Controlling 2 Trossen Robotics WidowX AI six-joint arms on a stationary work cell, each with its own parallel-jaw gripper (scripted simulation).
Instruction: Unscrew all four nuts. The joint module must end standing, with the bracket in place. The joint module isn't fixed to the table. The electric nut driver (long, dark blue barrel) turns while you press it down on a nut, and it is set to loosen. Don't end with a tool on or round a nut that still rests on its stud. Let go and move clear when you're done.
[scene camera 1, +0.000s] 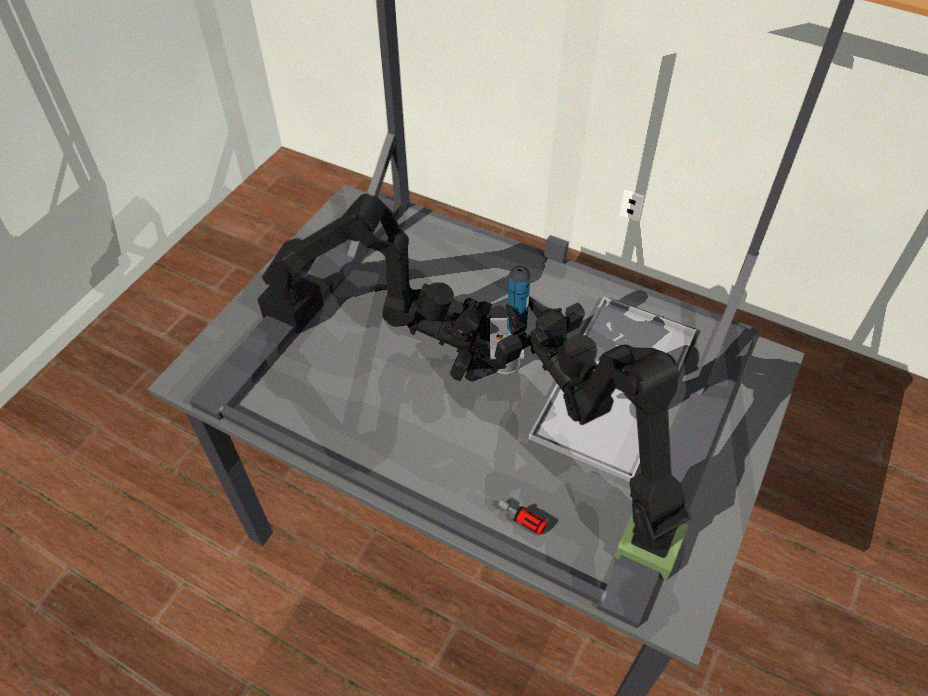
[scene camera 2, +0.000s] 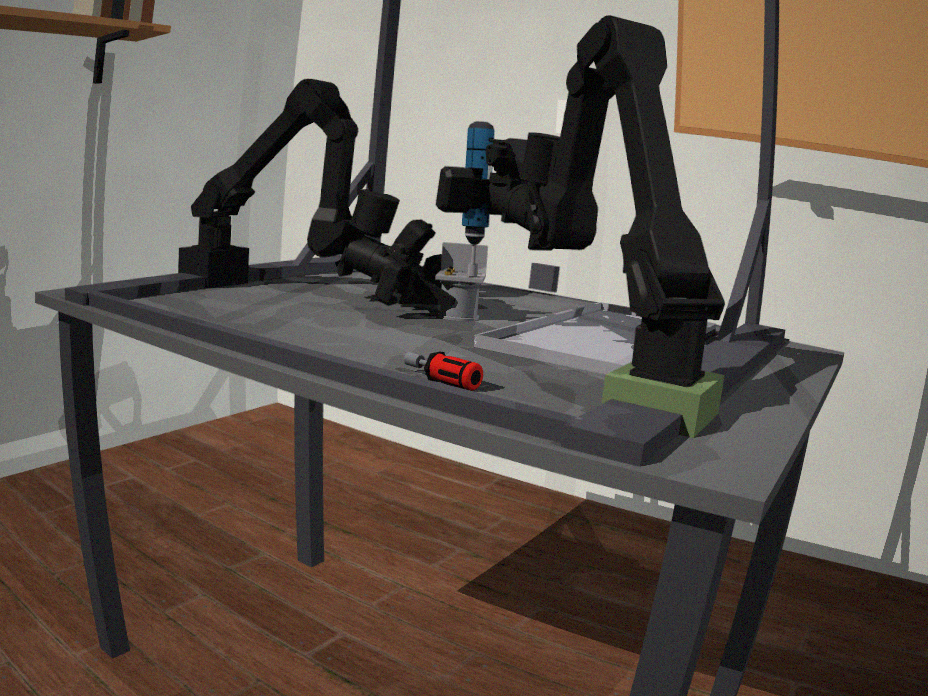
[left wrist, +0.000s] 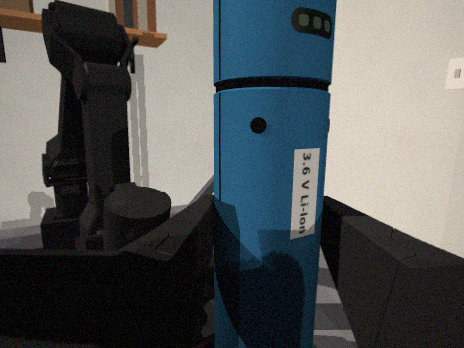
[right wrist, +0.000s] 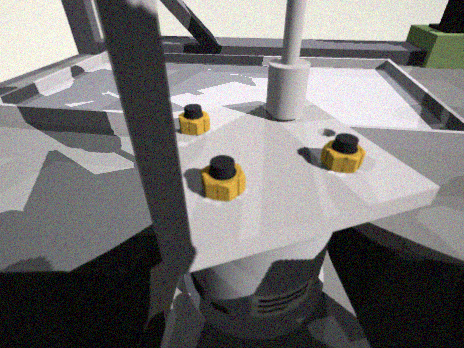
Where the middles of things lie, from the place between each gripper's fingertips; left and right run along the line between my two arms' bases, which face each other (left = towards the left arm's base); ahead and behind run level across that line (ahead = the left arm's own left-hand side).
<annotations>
The joint module (right wrist: 275, 291) lies 10 mm behind my right hand and 30 mm to the left of it. Round my right hand: shallow white tray (scene camera 1: 611, 440): 110 mm behind, 250 mm to the left, 30 mm below; then white L-shaped bracket (right wrist: 290, 195): 10 mm behind, 30 mm to the left, 40 mm above; then red-handled tool (scene camera 2: 468, 375): 270 mm ahead, 270 mm to the left, 20 mm below.
Right now the white L-shaped bracket is 130 mm below my left hand (scene camera 2: 475, 178), 50 mm to the right of it and 10 mm behind it. The rest, counted from my left hand: shallow white tray 200 mm below, 170 mm to the left, 110 mm behind; joint module 170 mm below, 50 mm to the right, 10 mm behind; red-handled tool 270 mm ahead, 200 mm to the left, 190 mm below.
</annotations>
